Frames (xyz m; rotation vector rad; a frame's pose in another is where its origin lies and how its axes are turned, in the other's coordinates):
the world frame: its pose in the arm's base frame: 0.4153 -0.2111 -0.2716 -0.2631 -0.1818 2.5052
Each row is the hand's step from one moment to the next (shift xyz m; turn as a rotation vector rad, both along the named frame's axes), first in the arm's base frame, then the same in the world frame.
Working: the arm's base frame: its pose in the world frame: 0.4150 0.0105 0.3442 0.2631 0.1818 -2.5052

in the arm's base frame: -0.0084 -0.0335 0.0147 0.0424 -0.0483 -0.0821
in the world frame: -0.0151 0.0289 0.0185 -0.0501 0.0308 -0.0861
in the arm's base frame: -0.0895 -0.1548 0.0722 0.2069 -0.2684 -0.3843
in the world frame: -0.0301 0.1613 0.1014 -0.2661 0.1737 -0.4019
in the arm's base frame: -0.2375 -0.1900 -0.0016 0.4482 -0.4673 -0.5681
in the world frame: 0.0779 0.2865 0.0661 -0.5482 0.2341 -0.6218
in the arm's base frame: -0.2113 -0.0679 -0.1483 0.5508 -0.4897 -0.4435
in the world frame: 0.1501 0.2012 -0.0908 -0.6613 0.1711 -0.5228
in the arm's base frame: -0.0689 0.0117 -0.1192 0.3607 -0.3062 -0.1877
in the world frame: 0.0792 0.0517 -0.1007 -0.4395 0.0808 -0.2437
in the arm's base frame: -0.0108 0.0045 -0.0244 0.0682 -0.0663 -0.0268
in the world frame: 0.0148 0.0070 -0.0215 -0.0893 0.0204 -0.0370
